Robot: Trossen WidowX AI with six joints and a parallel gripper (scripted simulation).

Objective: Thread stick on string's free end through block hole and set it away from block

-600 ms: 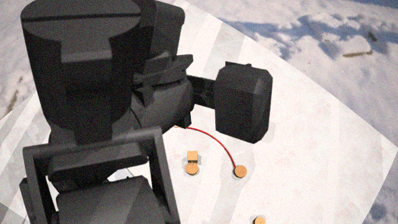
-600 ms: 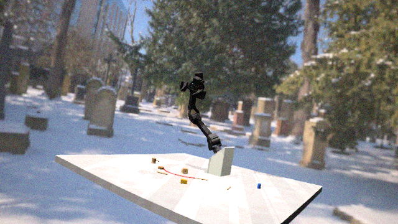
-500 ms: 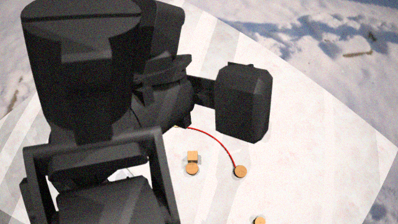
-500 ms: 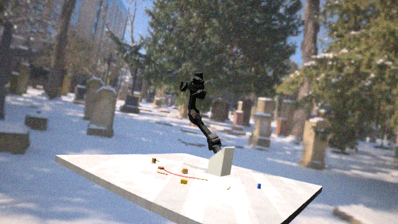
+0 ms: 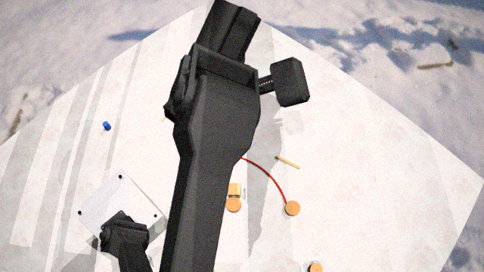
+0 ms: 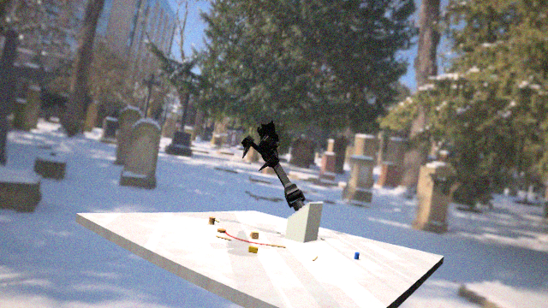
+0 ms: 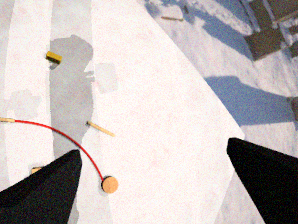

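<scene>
The wooden block lies 32 cm below my gripper tip, 8 cm behind it and 2 cm to the left of it. The rest, counted from my gripper tip: yellow piece 32 cm below, 18 cm to the left, 12 cm ahead; round wooden button 33 cm below, 12 cm to the right, 1 cm behind; blue cylinder 46 cm to the left, 32 cm below, 24 cm behind.
</scene>
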